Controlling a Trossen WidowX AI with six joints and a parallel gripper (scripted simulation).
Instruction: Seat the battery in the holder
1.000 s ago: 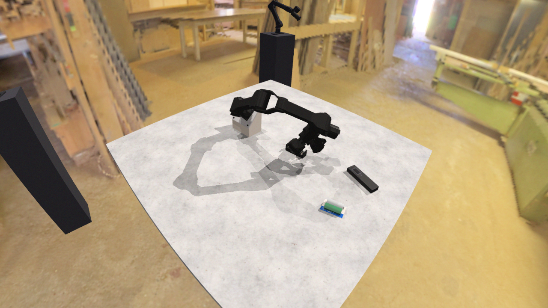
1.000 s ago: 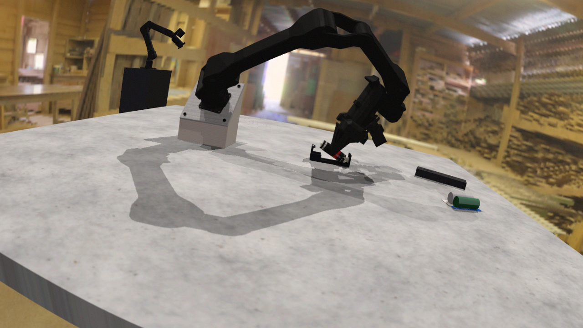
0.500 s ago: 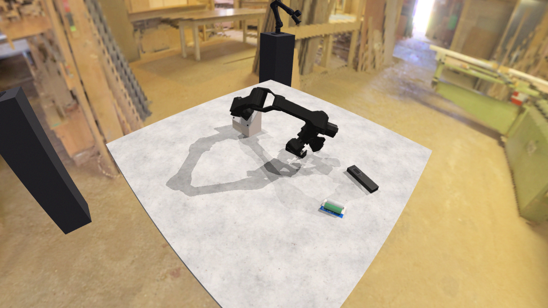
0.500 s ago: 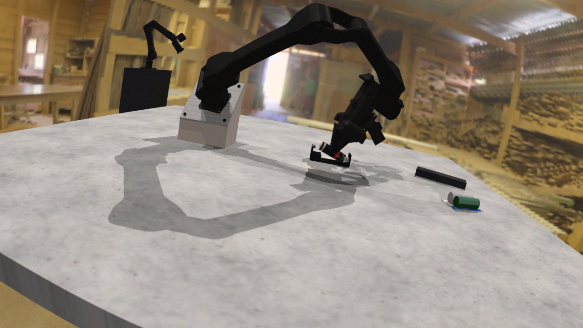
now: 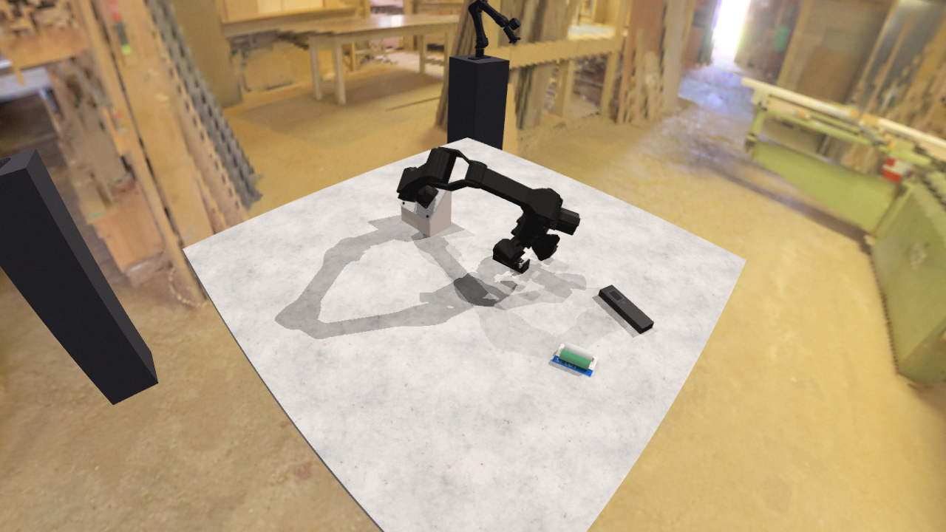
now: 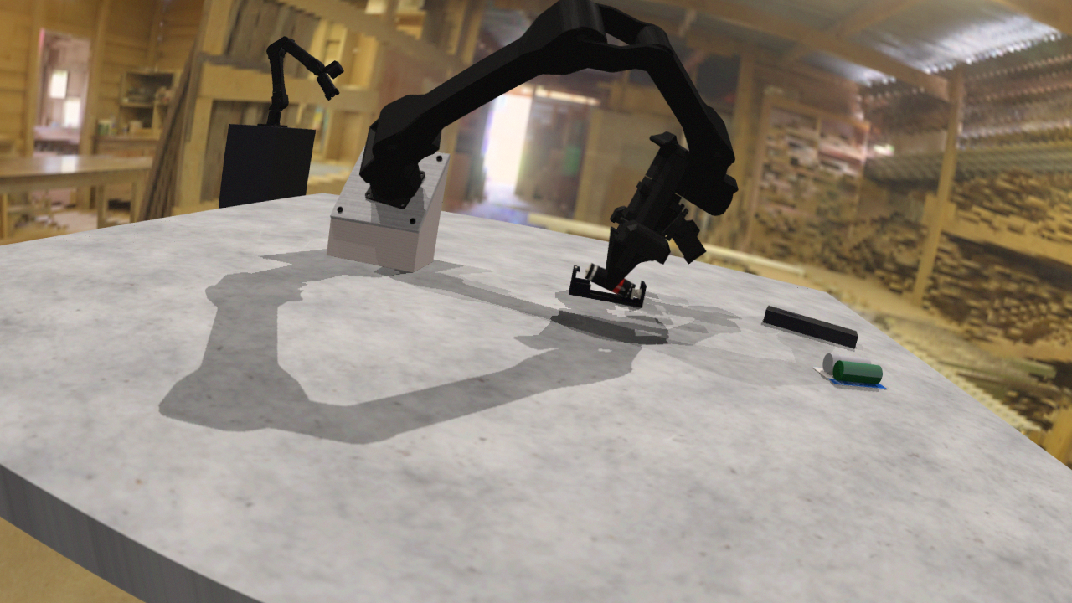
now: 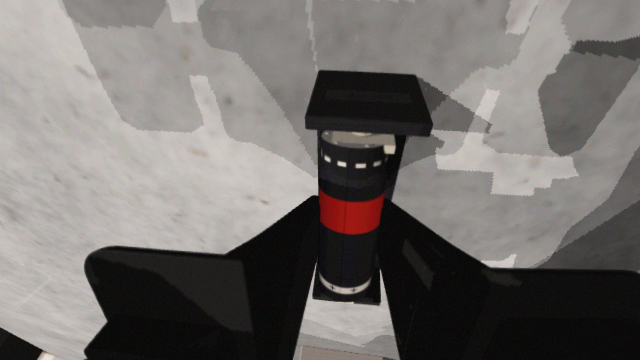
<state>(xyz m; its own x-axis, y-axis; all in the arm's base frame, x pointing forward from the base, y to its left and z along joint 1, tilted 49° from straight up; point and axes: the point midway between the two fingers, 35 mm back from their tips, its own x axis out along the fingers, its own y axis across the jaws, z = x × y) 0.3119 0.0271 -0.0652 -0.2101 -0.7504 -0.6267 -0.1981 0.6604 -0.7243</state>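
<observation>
My gripper tip is 10 mm below the battery. From my gripper tip the other things lie so: grey metal contact: 30 mm ahead; then black bar-shaped device: 320 mm ahead, 90 mm to the left.
</observation>
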